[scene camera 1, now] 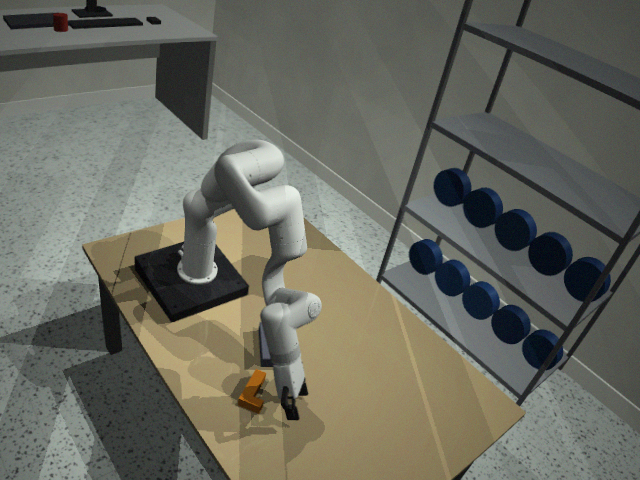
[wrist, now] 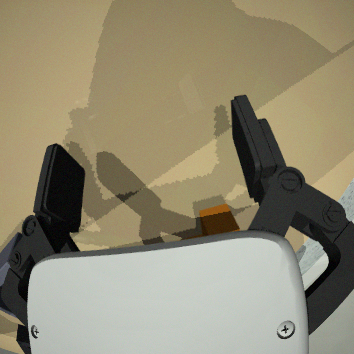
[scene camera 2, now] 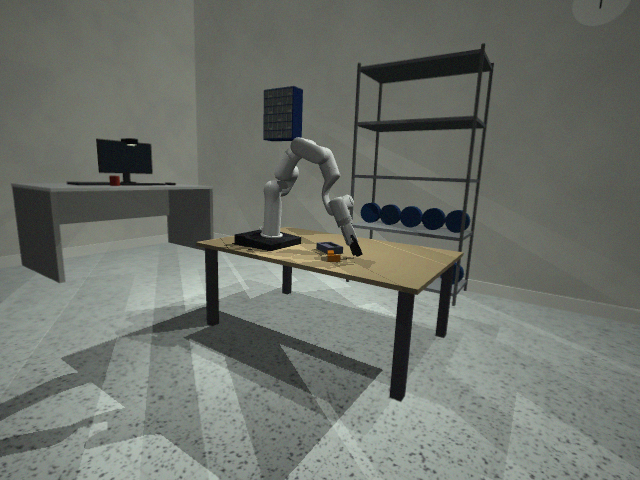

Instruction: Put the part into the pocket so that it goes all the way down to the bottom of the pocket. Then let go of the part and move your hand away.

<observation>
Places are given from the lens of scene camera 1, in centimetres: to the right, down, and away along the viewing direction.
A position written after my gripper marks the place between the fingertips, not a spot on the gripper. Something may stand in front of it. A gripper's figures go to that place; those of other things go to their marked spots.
my gripper point(scene camera 1: 298, 406): -6, 43, 130
orange L-shaped part point(scene camera 1: 247, 400): -18, 41, 128
</observation>
